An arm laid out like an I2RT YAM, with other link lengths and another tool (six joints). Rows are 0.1 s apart.
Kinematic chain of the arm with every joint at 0, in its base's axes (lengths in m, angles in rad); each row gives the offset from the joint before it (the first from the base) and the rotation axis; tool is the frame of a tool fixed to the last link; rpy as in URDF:
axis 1: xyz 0 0 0.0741 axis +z
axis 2: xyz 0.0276 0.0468 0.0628 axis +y
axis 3: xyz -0.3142 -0.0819 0 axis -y
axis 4: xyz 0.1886 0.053 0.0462 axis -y
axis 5: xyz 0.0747 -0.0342 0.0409 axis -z
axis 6: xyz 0.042 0 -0.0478 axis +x
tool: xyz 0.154 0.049 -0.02 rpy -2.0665 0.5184 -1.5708
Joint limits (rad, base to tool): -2.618..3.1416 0..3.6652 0..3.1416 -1.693..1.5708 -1.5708..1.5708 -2.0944..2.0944
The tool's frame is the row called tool.
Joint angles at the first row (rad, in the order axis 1, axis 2, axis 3, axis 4, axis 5, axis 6):
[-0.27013, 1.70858, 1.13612, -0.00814, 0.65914, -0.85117]
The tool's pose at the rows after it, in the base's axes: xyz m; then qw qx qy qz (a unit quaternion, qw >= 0):
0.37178, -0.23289, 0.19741, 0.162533, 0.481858, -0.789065, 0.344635
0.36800, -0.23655, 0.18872, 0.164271, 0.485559, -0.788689, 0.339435
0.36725, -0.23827, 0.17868, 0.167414, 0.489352, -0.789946, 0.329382
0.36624, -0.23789, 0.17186, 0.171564, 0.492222, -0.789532, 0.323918
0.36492, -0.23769, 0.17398, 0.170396, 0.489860, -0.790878, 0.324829
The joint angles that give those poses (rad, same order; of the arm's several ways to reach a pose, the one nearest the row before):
[-0.28493, 1.70440, 1.09198, 0.03484, 0.63362, -0.86498]
[-0.30284, 1.71051, 1.06320, 0.06347, 0.61360, -0.87507]
[-0.31265, 1.72977, 1.05635, 0.06731, 0.60094, -0.87213]
[-0.31294, 1.74088, 1.04651, 0.07325, 0.59998, -0.87189]
[-0.31279, 1.73353, 1.04619, 0.06844, 0.60263, -0.86775]

